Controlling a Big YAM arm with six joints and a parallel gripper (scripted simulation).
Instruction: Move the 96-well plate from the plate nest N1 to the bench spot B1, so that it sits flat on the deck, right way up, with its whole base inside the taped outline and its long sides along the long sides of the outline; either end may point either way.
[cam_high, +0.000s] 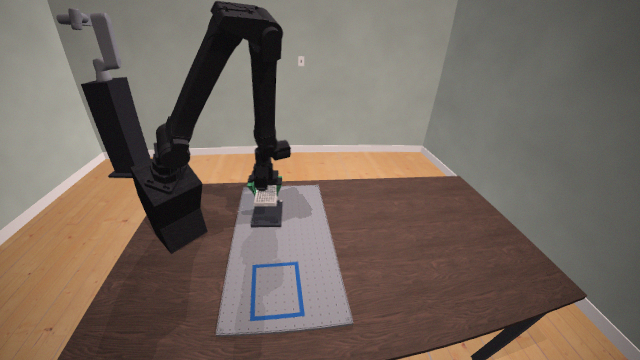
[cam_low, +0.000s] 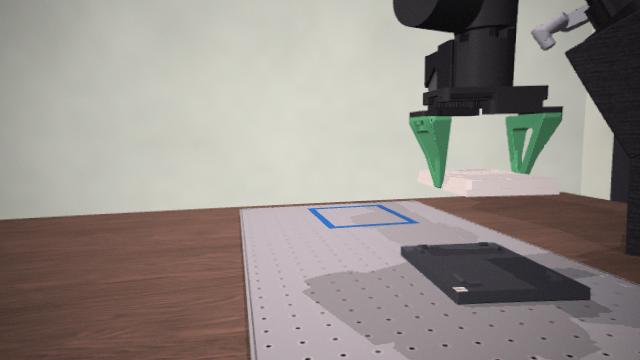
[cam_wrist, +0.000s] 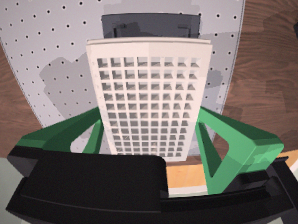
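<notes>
Now: the dark plate nest 10 cm below my hand. The rest, counted from my hand: white 96-well plate right at my hand.
</notes>
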